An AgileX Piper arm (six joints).
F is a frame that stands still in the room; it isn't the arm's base.
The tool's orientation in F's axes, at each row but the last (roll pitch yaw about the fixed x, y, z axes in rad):
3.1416, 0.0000, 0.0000
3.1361, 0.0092, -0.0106
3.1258, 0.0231, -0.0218
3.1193, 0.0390, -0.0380
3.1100, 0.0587, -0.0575
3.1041, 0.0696, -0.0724
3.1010, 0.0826, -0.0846
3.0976, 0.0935, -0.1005
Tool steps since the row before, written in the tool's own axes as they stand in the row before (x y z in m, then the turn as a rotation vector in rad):
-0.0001, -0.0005, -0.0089, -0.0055, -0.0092, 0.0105
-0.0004, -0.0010, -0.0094, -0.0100, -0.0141, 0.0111
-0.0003, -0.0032, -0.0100, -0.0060, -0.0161, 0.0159
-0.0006, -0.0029, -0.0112, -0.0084, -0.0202, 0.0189
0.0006, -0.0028, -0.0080, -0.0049, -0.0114, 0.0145
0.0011, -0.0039, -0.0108, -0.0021, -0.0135, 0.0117
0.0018, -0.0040, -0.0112, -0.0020, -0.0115, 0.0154
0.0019, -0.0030, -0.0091, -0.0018, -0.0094, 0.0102
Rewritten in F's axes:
-0.0001, 0.0005, 0.0089, -0.0055, 0.0092, -0.0105
-0.0003, 0.0011, 0.0094, -0.0100, 0.0141, -0.0111
0.0000, 0.0034, 0.0100, -0.0060, 0.0160, -0.0160
0.0000, 0.0032, 0.0111, -0.0084, 0.0201, -0.0190
0.0012, 0.0030, 0.0079, -0.0051, 0.0112, -0.0145
0.0021, 0.0042, 0.0105, -0.0020, 0.0132, -0.0120
0.0031, 0.0042, 0.0108, -0.0024, 0.0111, -0.0156
0.0031, 0.0031, 0.0087, -0.0019, 0.0092, -0.0104

